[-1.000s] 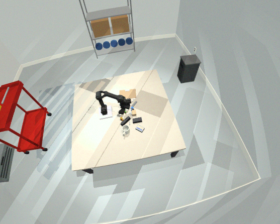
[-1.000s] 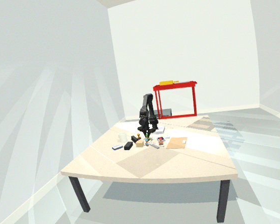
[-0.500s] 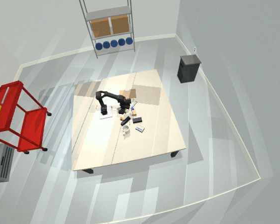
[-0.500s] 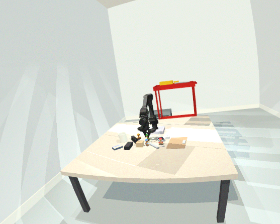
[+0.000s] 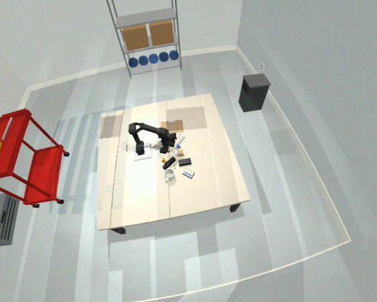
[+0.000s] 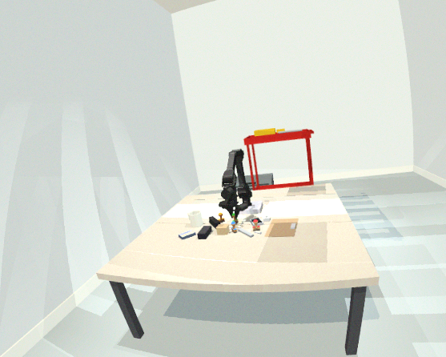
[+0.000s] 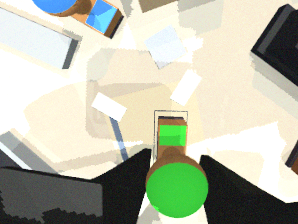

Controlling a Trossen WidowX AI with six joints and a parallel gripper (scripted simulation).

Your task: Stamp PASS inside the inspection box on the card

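My gripper tip is 160 mm to the left of the black box, 120 mm short of it and 20 mm above it. From my gripper tip the other things lie so: green-topped stamp 10 mm below; then blue-knobbed stamp 100 mm ahead, 20 mm below, 10 mm to the left; then tan block 110 mm ahead, 50 mm to the right, 20 mm below.
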